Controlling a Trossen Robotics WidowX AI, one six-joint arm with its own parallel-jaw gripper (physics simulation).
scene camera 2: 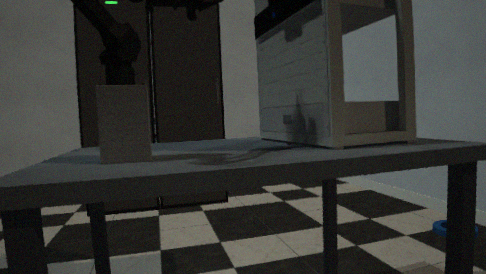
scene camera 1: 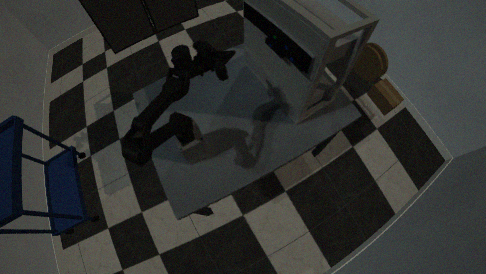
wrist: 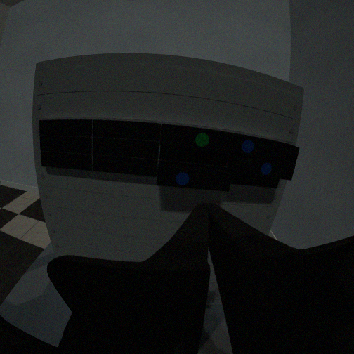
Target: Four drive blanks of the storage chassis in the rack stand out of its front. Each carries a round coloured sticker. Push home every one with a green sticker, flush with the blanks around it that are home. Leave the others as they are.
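Observation:
The black storage chassis [scene camera 1: 255,21] [scene camera 2: 262,26] [wrist: 65,145] runs across the upper front of the pale rack [scene camera 1: 318,70] [scene camera 2: 336,75] [wrist: 125,75]. In the wrist view, the green-stickered blank [wrist: 202,140] is in the upper row, right of centre, and appears to stand out. One blue-stickered blank [wrist: 182,178] is below it. Two more, an upper blue-stickered blank [wrist: 247,146] and a lower blue-stickered blank [wrist: 266,168], are at the right; exact depths are hard to tell in the dark. My gripper [scene camera 1: 233,51] [wrist: 204,210] is shut and empty, apart from the chassis front. Its tips appear below the blanks in the wrist view.
The rack stands on the grey table [scene camera 1: 200,195] [scene camera 2: 200,181]; the arm's base block [scene camera 2: 125,125] is opposite. A dark cabinet [scene camera 1: 175,12] [scene camera 2: 187,75] stands behind. A blue trolley [scene camera 1: 62,197] is at the left, a round wooden object [scene camera 1: 375,62] and a brown box [scene camera 1: 385,97] beyond the rack.

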